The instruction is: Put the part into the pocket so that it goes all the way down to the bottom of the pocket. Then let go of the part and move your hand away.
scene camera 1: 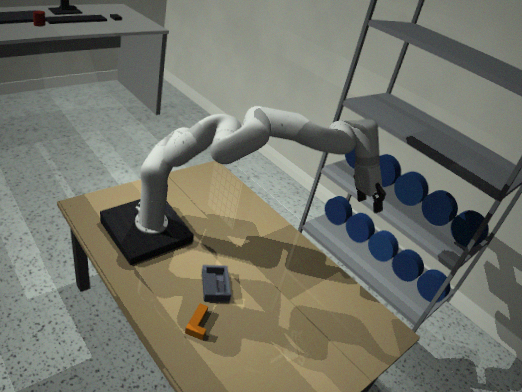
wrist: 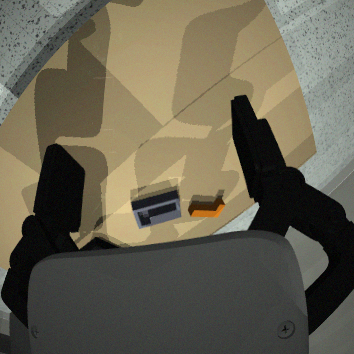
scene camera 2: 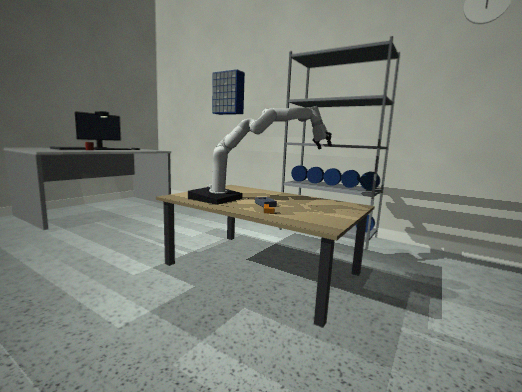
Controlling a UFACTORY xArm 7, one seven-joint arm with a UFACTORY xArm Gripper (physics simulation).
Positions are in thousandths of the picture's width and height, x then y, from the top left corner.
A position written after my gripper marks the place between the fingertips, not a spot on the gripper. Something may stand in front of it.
Note:
My gripper (scene camera 1: 708, 527) is open, holding nothing. I also see a grey block with pocket (scene camera 1: 415, 733).
My gripper is seen too in the wrist view (wrist: 408, 383). The grey block with pocket also shows in the wrist view (wrist: 439, 592).

